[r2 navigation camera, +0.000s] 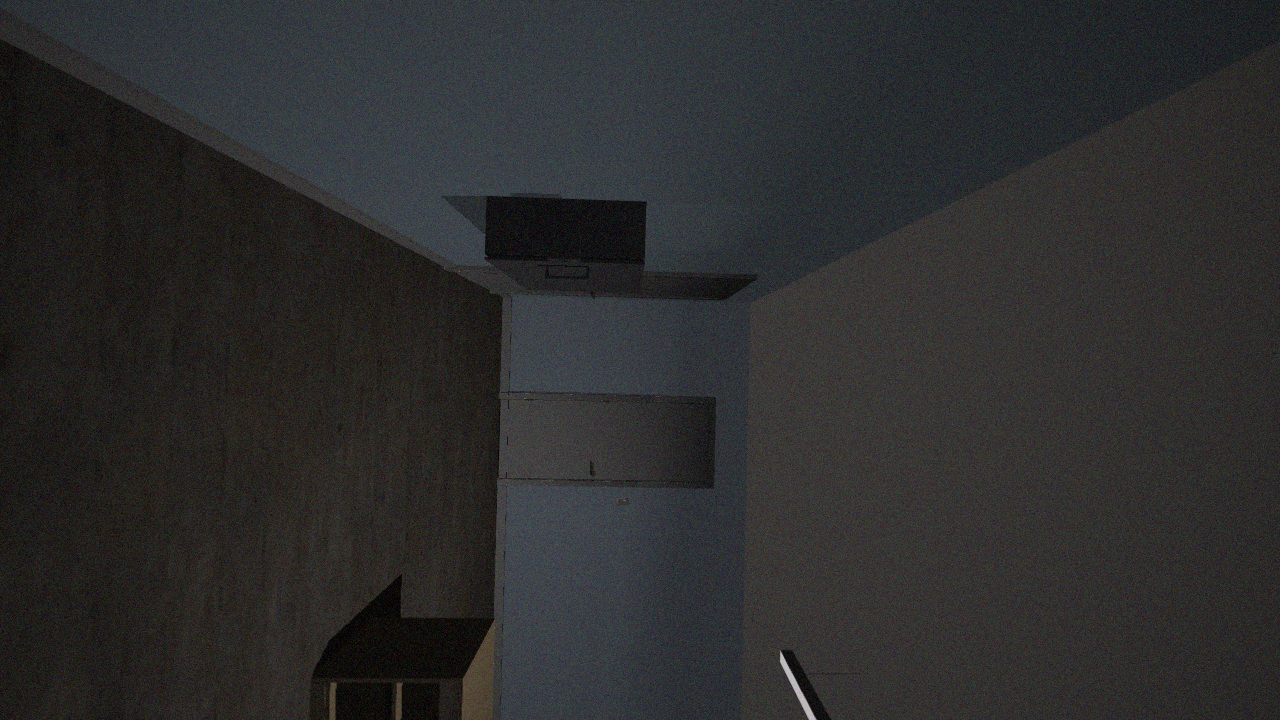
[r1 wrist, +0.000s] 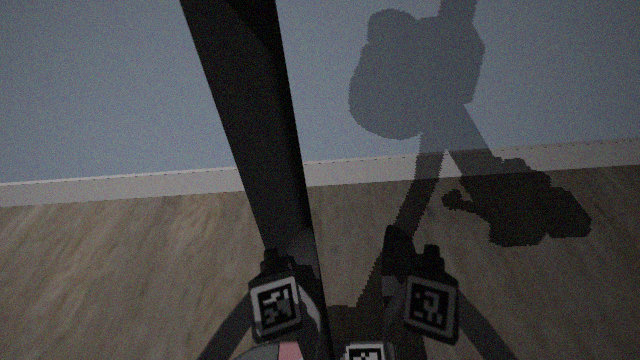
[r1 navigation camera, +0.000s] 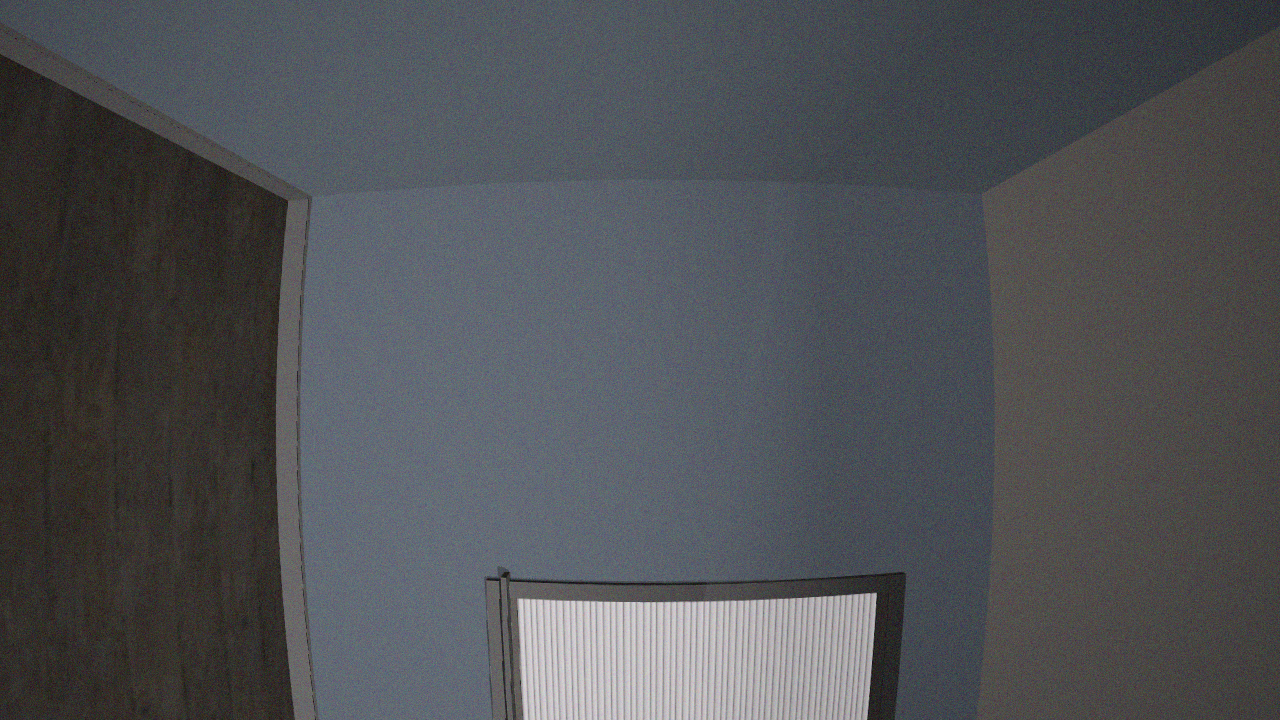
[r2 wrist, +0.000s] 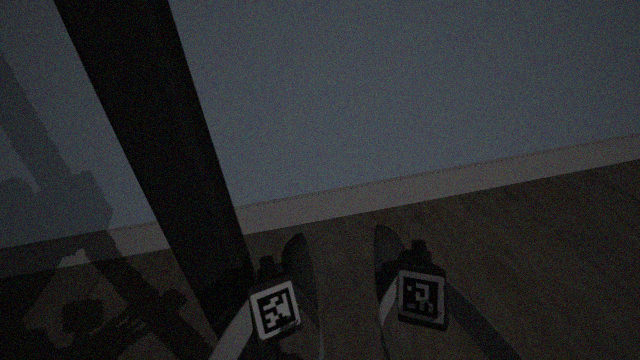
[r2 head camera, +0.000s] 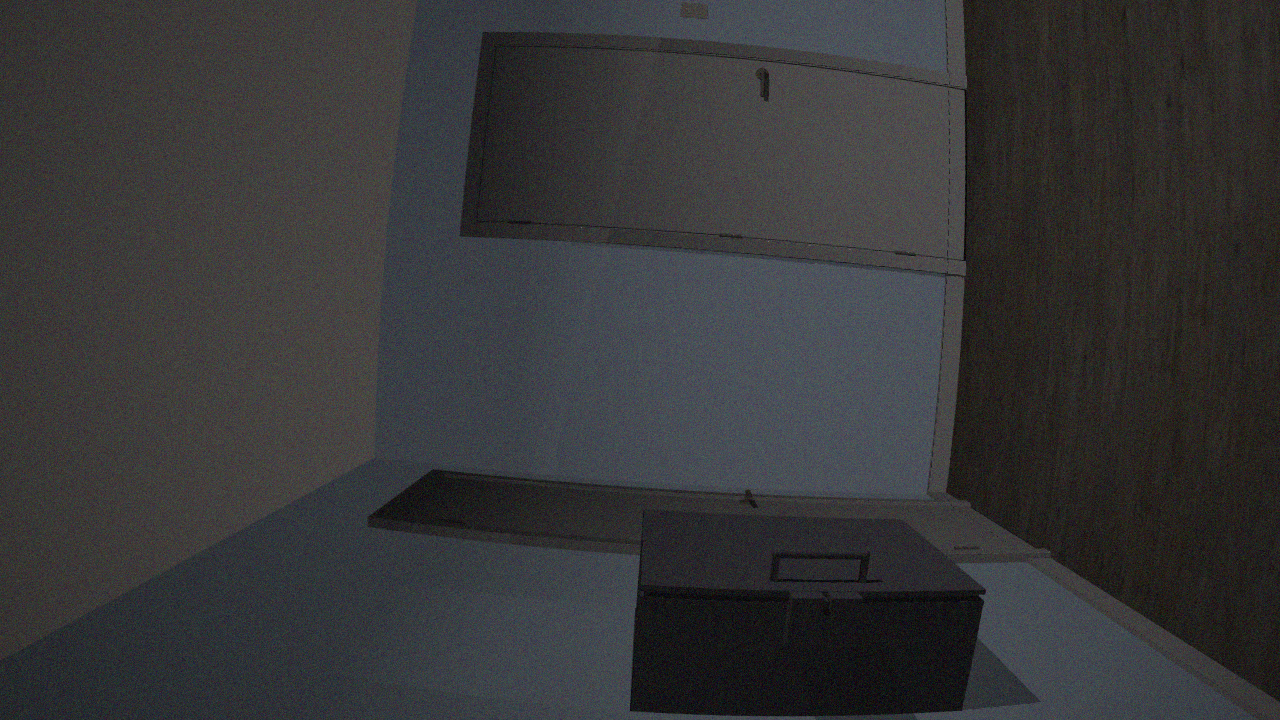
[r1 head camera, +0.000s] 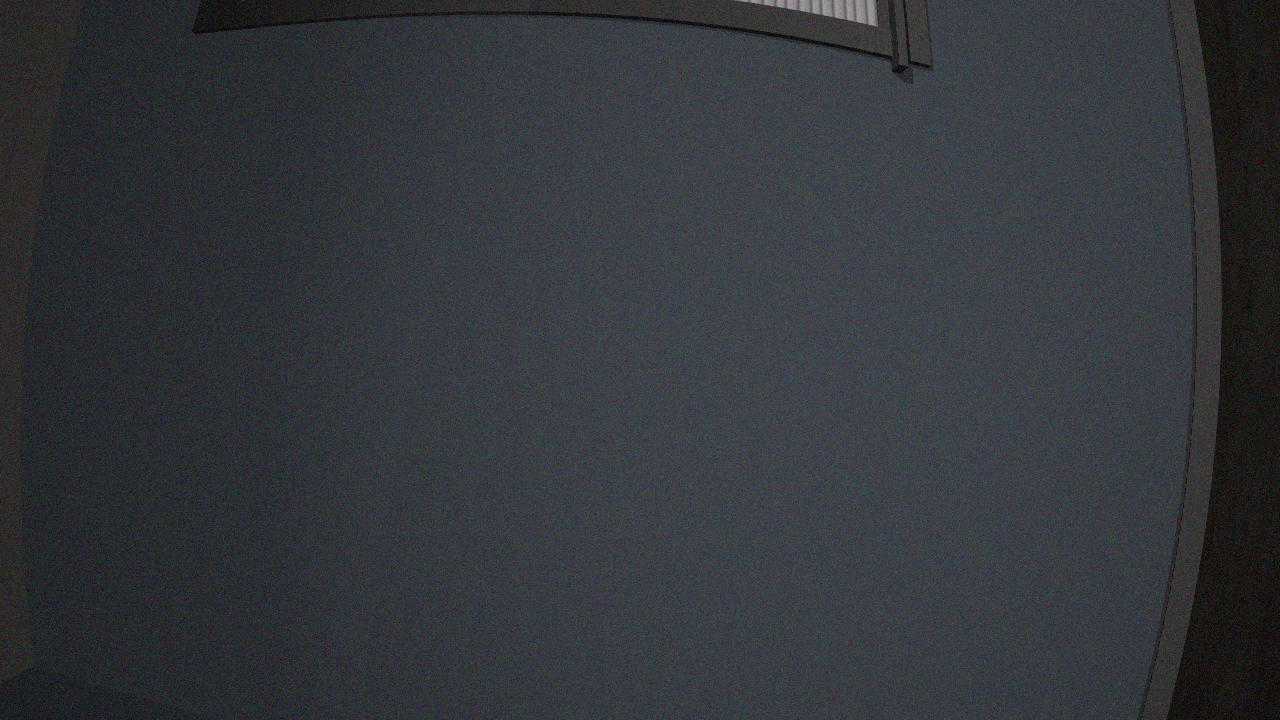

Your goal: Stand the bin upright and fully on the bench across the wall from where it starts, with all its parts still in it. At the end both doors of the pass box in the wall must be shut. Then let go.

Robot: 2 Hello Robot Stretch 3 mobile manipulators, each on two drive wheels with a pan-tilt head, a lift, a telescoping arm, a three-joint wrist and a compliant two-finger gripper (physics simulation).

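Observation:
My r1 gripper (r1 wrist: 349, 265) is open, its fingers apart over the wooden floor near a blue wall. My r2 gripper (r2 wrist: 343, 247) is open too, over floor beside a blue wall. A dark grey box (r2 head camera: 801, 653) (r2 navigation camera: 565, 228) with a bar handle on its front sticks out from the wall in the r2 head and navigation views; it looks like the pass box, and its visible door appears shut. Its far door is hidden. The bin, its parts and the benches do not show in any view.
A black post (r1 wrist: 260, 125) (r2 wrist: 150, 125) stands close left of each gripper. Room doors (r2 head camera: 707, 152) (r2 navigation camera: 608, 438) show in the r2 views. An open-fronted dark cabinet (r2 navigation camera: 402, 649) stands on the floor. A framed window with a ribbed white panel (r1 navigation camera: 693, 658) (r1 head camera: 827, 7) is in r1's wall.

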